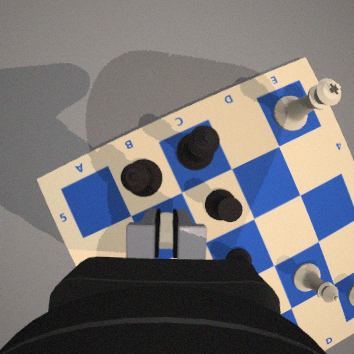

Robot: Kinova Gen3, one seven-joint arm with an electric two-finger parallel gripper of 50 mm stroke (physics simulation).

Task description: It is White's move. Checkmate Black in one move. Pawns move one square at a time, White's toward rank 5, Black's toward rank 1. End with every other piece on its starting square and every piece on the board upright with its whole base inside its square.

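Frame: origin at the arm's base, x ahead, y left, z up, level; metres.
Where they show: gripper, fingertip midpoint: (165, 225).
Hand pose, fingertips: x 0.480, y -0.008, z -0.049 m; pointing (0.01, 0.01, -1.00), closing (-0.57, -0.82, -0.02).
After its pixels a point has its place.
My gripper (165, 225) {x 0.480, y -0.008, z -0.049 m} is shut on a white piece (166, 229) {x 0.481, y -0.010, z -0.027 m}. A narrow cream part of it shows between the fingertips; its base is hidden, so I cannot tell whether it touches the board. The fingers are over the near part of B4. The white king (291, 113) {x 0.495, y -0.118, z -0.048 m}, with a cross on top, stands on E5. Black pieces stand on B5 (142, 177) {x 0.511, y -0.015, z -0.014 m}, on C5 (197, 147) {x 0.508, y -0.046, z -0.007 m} and on C4 (223, 205) {x 0.474, y -0.043, z -0.030 m}. Another black piece (239, 256) {x 0.434, y -0.037, z -0.055 m} on C3 is partly hidden by the gripper body. A slim white piece (307, 277) {x 0.393, y -0.068, z -0.052 m} stands on D2.
The blue and cream board (54, 186) {x 0.544, y 0.045, z -0.063 m} lies turned at an angle on a grey surface (200, 30) {x 0.584, y -0.107, z -0.069 m}. Part of another white piece (351, 295) {x 0.351, y -0.093, z -0.059 m} shows at the right edge, around E1. The gripper body hides the board's lower left part. Shadows fall across the board's A, B and C side.
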